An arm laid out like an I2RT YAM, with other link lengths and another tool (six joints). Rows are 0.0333 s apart.
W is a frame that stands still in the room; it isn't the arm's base.
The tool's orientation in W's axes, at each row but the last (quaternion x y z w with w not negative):
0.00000 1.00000 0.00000 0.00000
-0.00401 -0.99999 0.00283 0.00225
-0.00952 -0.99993 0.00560 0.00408
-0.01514 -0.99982 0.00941 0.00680
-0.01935 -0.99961 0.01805 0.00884
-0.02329 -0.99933 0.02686 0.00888
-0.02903 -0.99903 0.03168 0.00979
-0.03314 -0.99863 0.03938 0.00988
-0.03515 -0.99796 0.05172 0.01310
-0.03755 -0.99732 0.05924 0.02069
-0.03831 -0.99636 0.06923 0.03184
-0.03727 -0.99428 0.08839 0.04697
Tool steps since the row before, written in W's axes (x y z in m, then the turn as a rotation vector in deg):
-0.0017 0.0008 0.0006 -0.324 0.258 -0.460
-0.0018 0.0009 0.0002 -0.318 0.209 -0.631
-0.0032 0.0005 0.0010 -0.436 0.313 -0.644
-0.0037 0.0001 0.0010 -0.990 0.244 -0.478
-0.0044 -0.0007 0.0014 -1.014 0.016 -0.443
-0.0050 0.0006 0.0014 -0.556 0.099 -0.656
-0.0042 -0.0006 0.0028 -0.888 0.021 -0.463
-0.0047 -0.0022 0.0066 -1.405 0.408 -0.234
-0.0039 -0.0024 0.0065 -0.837 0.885 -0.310
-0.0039 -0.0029 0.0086 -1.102 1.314 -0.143
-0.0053 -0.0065 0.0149 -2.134 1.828 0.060
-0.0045 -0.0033 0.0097 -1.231 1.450 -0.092
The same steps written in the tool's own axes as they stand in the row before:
0.0017 0.0008 -0.0006 0.324 0.258 0.460
0.0018 0.0009 -0.0002 0.317 0.210 0.631
0.0032 0.0004 -0.0010 0.437 0.312 0.644
0.0037 0.0000 -0.0010 0.991 0.223 0.487
0.0044 -0.0009 -0.0013 1.006 -0.007 0.461
0.0050 0.0003 -0.0013 0.549 0.109 0.660
0.0042 -0.0010 -0.0027 0.879 0.000 0.480
0.0047 -0.0030 -0.0063 1.425 0.332 0.233
0.0039 -0.0033 -0.0061 0.891 0.853 0.243
0.0040 -0.0042 -0.0080 1.194 1.238 0.039
0.0056 -0.0089 -0.0135 2.275 1.643 -0.160
0.0050 -0.0053 -0.0085 1.334 1.359 -0.037

